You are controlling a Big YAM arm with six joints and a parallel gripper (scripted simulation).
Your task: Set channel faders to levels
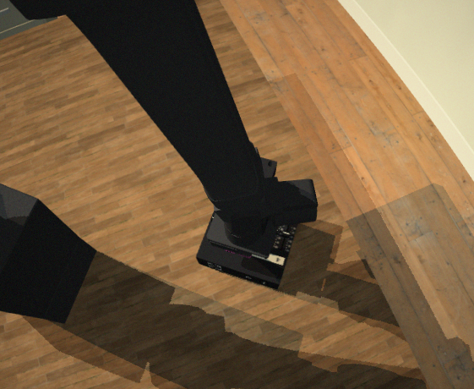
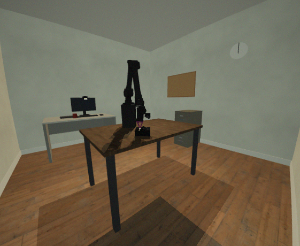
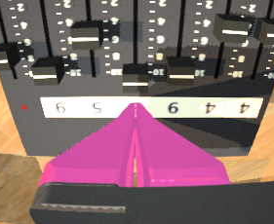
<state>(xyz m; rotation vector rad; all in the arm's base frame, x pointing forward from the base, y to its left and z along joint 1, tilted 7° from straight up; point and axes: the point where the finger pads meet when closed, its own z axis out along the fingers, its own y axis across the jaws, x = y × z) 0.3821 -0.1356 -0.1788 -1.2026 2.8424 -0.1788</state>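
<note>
Now: hand 10 mm short of the channel 4 fader, 10 mm to the right of it and 10 mm above it. Round my hand: channel 6 fader: 10 mm behind, 50 mm to the left, 10 mm below; then channel 5 fader cap: 10 mm ahead, 50 mm to the left, 10 mm below; then channel 3 fader cap: 30 mm ahead, 10 mm below.
</note>
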